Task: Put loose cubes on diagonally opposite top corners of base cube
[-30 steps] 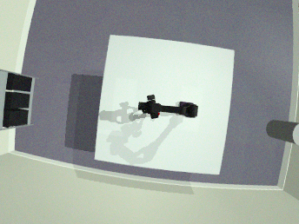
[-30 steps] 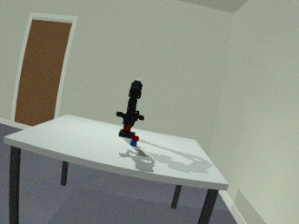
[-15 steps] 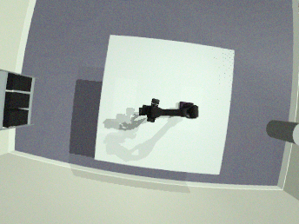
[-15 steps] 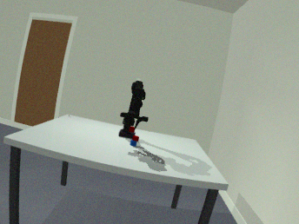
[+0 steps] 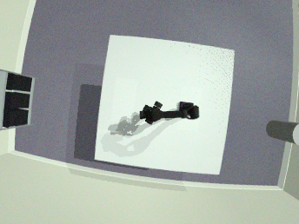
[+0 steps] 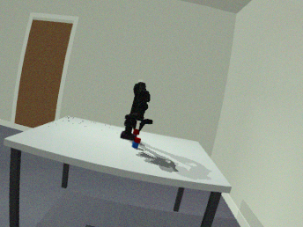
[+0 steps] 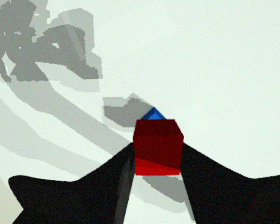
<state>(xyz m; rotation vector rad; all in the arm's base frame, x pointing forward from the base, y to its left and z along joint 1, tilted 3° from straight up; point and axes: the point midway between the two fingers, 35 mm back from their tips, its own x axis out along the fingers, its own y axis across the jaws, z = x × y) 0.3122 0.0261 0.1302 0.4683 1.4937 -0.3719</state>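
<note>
Right now the blue cube is 100 mm below my gripper tip, 20 mm behind it and 10 mm to the left of it.
</note>
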